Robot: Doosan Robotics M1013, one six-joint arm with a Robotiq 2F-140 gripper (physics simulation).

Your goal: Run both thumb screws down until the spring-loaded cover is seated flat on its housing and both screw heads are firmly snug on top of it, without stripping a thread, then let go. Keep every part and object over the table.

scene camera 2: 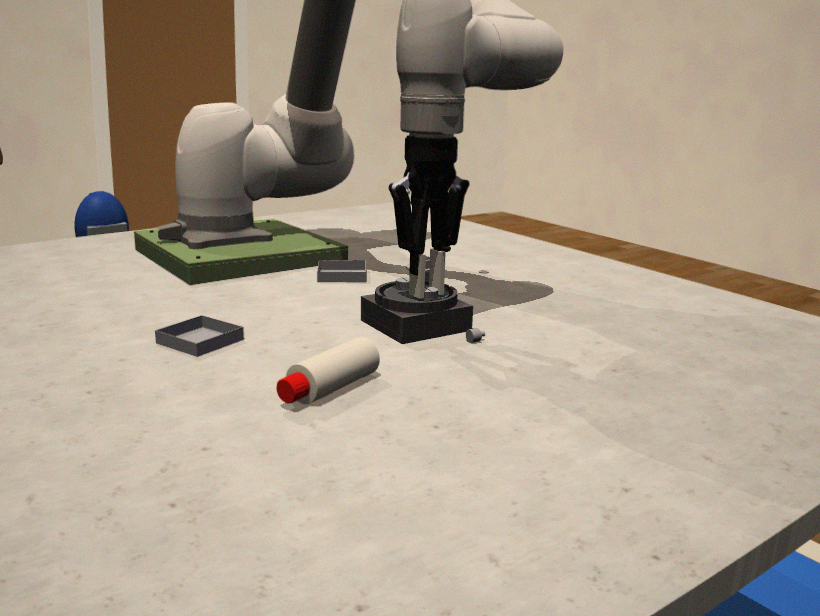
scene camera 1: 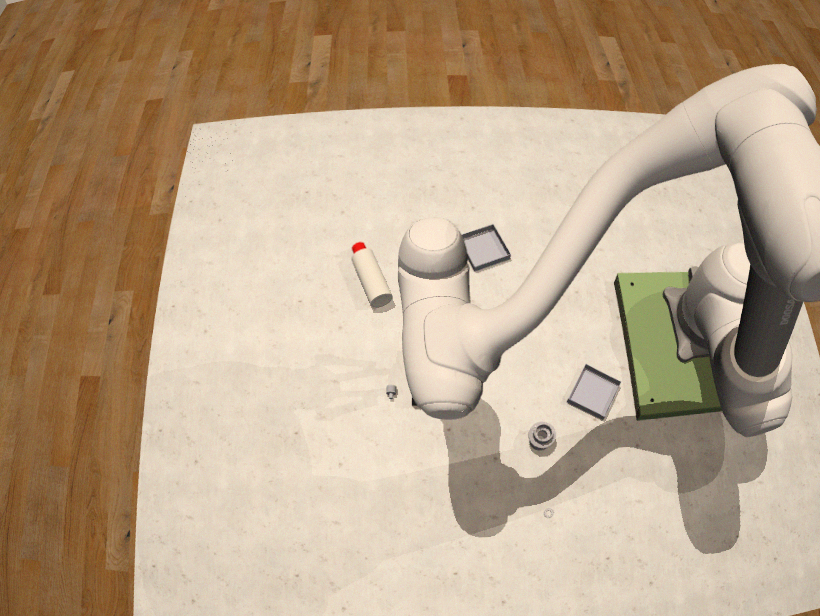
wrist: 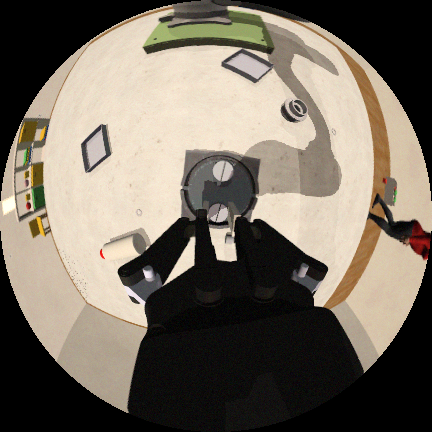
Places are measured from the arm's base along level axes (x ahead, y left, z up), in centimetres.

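Pixels of known places: gripper, between the fingertips: [scene camera 2: 426, 294] [wrist: 217, 209]; arm's base, origin of its link: [scene camera 2: 216, 237] [scene camera 1: 703, 322].
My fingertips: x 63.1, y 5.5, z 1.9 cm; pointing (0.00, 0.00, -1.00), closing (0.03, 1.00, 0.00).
Observation:
Ahead of a thing's pixels: the offset from my fingertips to its middle. "spot": to the spot under its first point.
The black square housing {dx -2.9, dy +0.3, dz -3.0 cm} [scene camera 2: 403, 323] [wrist: 193, 159] stands on the table, with the round dark cover {dx -2.9, dy +0.3, dz -1.5 cm} [wrist: 240, 192] inside its raised ring. Whether the cover is seated flat cannot be told. One slotted grey thumb screw {dx -6.0, dy +0.6, dz -1.0 cm} [scene camera 2: 403, 283] [wrist: 223, 171] stands free on the side toward the robot base. The other thumb screw {dx +0.3, dy +0.0, dz -0.9 cm} [scene camera 2: 430, 292] [wrist: 218, 212] is between the fingertips of my gripper [scene camera 2: 428, 281] [wrist: 217, 209]. The gripper points straight down and is shut on that screw's head, a finger at each side. The arm hides the gripper and nearly all of the housing in scene camera 1.
A small loose grey part {dx +7.9, dy +3.2, dz -4.8 cm} [scene camera 1: 391, 391] [scene camera 2: 473, 334] [wrist: 229, 239] lies close to the housing. A cream bottle {dx +10.9, dy -24.3, dz -3.3 cm} [scene camera 1: 371, 277] [scene camera 2: 344, 368] [wrist: 125, 247] with a red cap lies nearby. Two shallow trays {spot: dx -20.0, dy -27.2, dz -3.8 cm} [scene camera 1: 509, 254] {spot: dx -28.2, dy +8.4, dz -3.9 cm} [scene camera 1: 570, 399], a ringed grey part {dx -21.0, dy +15.8, dz -3.3 cm} [scene camera 1: 532, 442] and the green base plate [scene camera 1: 639, 344] are farther off.

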